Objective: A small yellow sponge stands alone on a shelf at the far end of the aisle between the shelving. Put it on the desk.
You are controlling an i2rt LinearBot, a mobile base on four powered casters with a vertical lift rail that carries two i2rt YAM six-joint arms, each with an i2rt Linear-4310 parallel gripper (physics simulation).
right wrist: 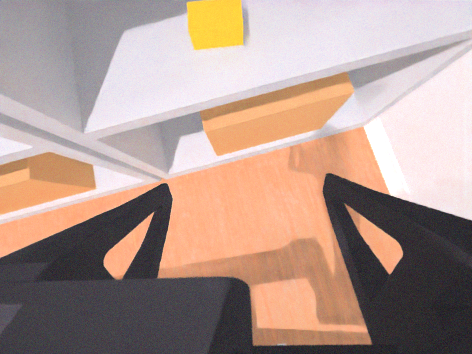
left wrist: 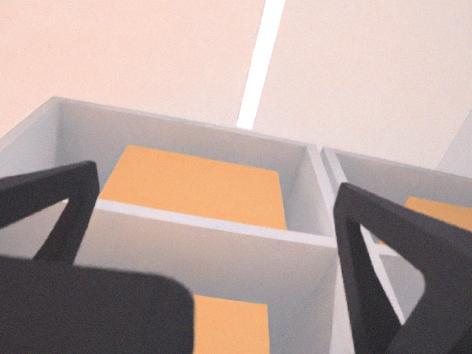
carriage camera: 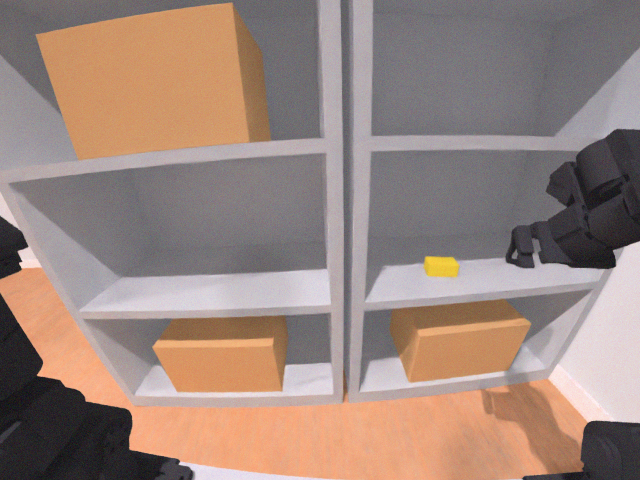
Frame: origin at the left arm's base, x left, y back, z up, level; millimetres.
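Where they show: left gripper, fingertip midpoint: (left wrist: 217, 185); right gripper, fingertip midpoint: (right wrist: 245, 186) (carriage camera: 532, 259).
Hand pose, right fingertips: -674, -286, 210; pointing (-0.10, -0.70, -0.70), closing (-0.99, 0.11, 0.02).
After its pixels a point has its place, as x, y, z.
A small yellow sponge (carriage camera: 440, 266) @(-660, -605, 6) (right wrist: 216, 24) @(-676, -611, 11) lies on a shelf board (carriage camera: 496, 279) @(-855, -579, -34) (right wrist: 150, 95) @(-524, -524, -34) of the right shelving unit, left of that board's middle in the carriage view. My right gripper (right wrist: 245, 186) @(-674, -286, 210) is open and empty; in the carriage view its dark fingers (carriage camera: 522, 253) @(-674, -286, 210) show to the right of the sponge, apart from it. In the right wrist view the sponge is at the top, beyond the fingertips. My left gripper (left wrist: 217, 185) @(-3, -12, 446) is open and empty, facing the upper part of the shelving, far from the sponge. The desk does not show.
Two grey shelving units (carriage camera: 333, 217) @(-298, -460, 238) (carriage camera: 360, 217) @(-365, -467, 235) stand side by side. Orange-brown boxes stand at the upper left (carriage camera: 155, 82) @(78, -443, 565), lower left (carriage camera: 227, 364) @(103, -440, -315) and lower right (carriage camera: 465, 351) @(-794, -529, -330), the last below the sponge's board. A white wall (carriage camera: 615, 330) @(-1279, -468, -187) (right wrist: 430, 150) @(-1290, -365, -330) stands at the right.
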